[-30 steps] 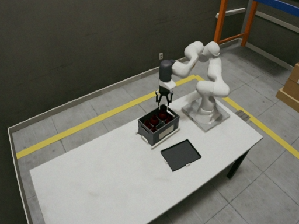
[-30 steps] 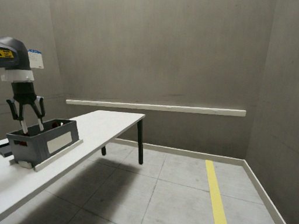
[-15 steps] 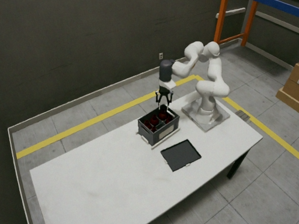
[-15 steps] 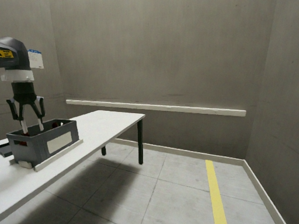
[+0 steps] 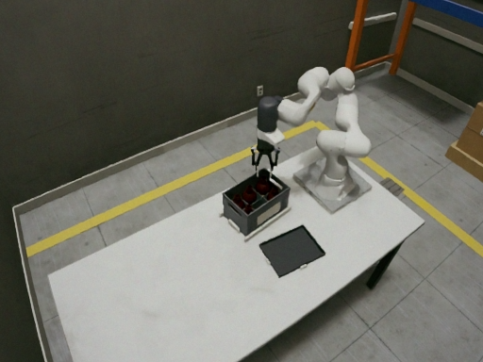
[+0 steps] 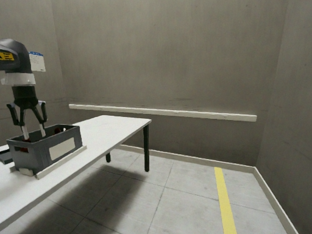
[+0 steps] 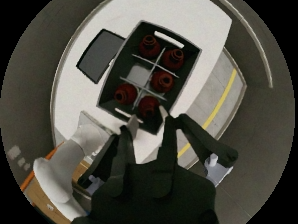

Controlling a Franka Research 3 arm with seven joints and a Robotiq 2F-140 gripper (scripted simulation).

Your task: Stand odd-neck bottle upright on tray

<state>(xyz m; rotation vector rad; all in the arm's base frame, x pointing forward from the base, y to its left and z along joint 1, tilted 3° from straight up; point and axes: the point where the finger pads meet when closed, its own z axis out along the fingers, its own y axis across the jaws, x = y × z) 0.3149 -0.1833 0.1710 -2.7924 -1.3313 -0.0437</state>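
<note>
Now: hand 8 cm short of the dark grey crate, 5 cm to the right of it and 13 cm above it. The rest, counted from my hand: flat black tray (8 cm ahead, 34 cm to the left, 20 cm below).
</note>
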